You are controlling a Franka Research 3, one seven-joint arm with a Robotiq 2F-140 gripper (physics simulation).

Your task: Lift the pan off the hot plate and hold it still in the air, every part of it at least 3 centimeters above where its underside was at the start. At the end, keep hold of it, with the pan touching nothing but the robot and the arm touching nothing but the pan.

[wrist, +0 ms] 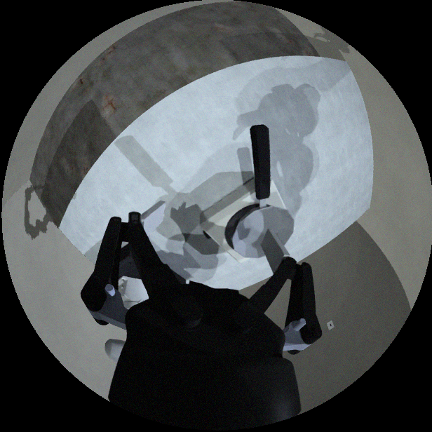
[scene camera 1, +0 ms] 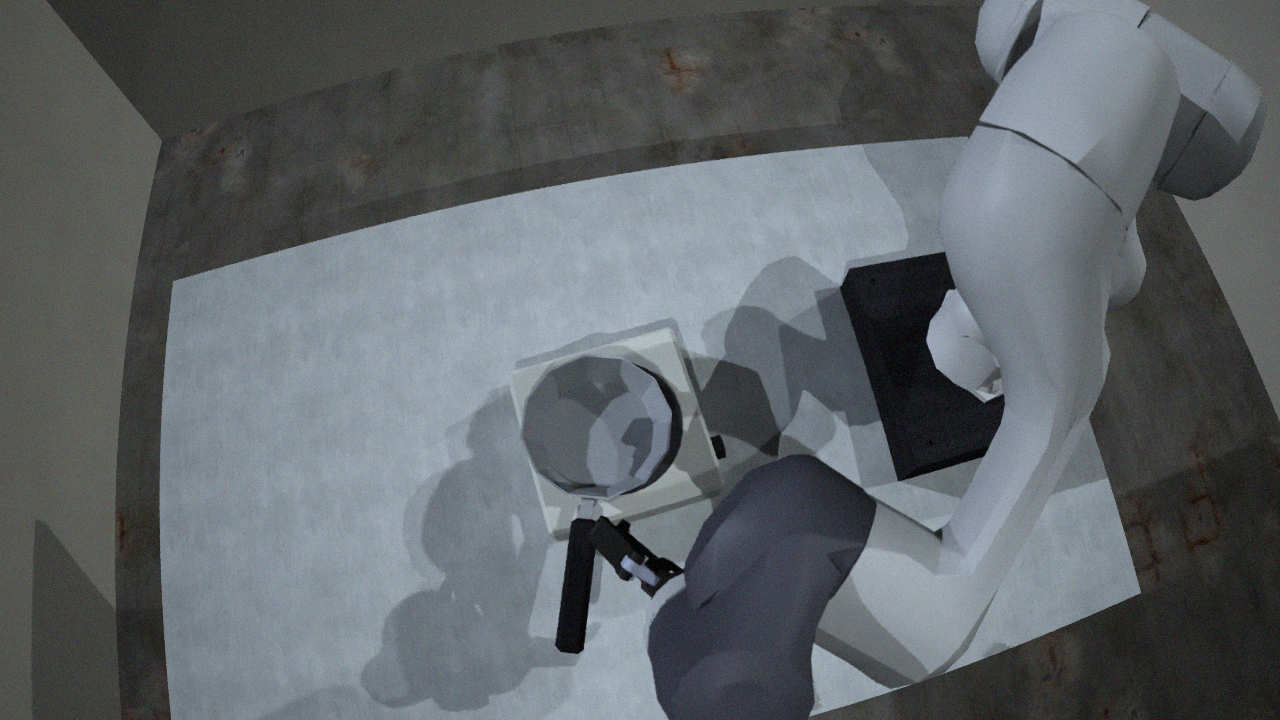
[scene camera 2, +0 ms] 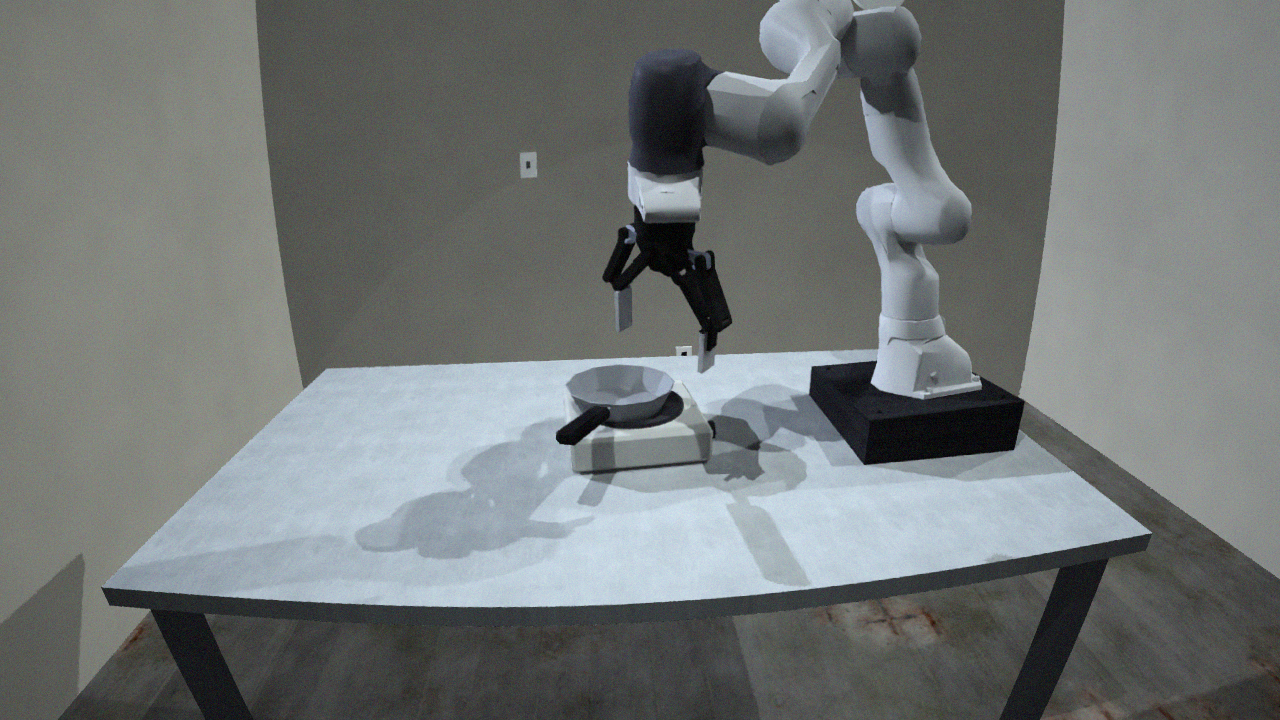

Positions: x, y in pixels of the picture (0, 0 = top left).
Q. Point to a grey pan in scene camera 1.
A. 596, 426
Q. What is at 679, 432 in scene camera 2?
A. A cream hot plate.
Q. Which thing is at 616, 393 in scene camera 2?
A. A grey pan.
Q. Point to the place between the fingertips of my gripper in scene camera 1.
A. At 677, 570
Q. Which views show my gripper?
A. The wrist view, scene camera 1 and scene camera 2: all of them.
